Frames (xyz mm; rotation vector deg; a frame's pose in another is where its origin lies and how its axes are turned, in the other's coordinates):
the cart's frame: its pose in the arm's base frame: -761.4 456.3 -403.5 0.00 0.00 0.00
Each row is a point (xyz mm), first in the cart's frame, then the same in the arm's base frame.
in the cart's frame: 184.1 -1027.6 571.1
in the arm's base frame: -577.3 -571.3 167.6
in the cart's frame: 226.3 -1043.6 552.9
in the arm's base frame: -535.1 -587.3 149.4
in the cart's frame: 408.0 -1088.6 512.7
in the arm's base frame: -353.4 -632.3 109.2
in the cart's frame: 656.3 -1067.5 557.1
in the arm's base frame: -105.1 -611.2 153.6
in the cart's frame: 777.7 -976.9 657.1
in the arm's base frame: 16.3 -520.6 253.6
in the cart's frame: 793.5 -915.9 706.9
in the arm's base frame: 32.1 -459.6 303.4
